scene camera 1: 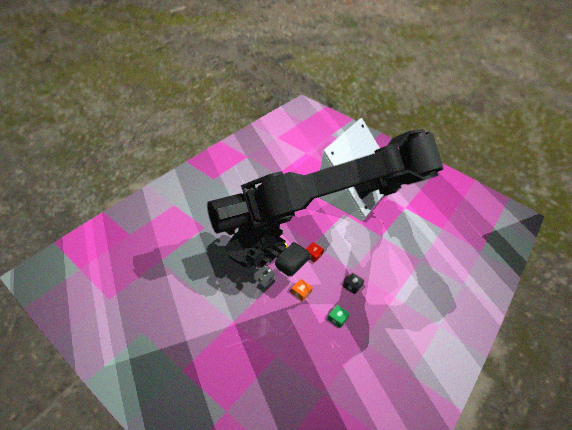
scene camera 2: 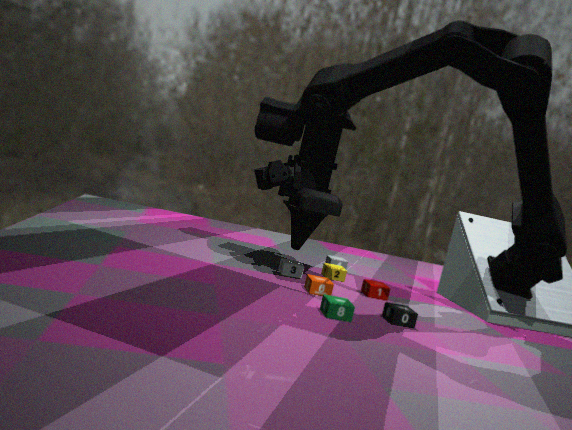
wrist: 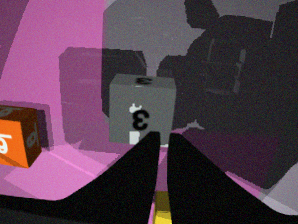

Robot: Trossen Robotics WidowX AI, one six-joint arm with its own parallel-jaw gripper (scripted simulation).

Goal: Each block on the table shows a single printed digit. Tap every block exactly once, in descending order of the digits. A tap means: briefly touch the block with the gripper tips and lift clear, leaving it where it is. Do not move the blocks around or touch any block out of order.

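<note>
In scene camera 2, the gripper (scene camera 2: pixel 294 249) is visible, shut and holding nothing, and so is a green block (scene camera 2: pixel 334 307). The gripper also appears in scene camera 1 (scene camera 1: pixel 261 264). It can be seen in the wrist view (wrist: pixel 163 141) as well, while the green block is out of frame in the wrist view.
</note>
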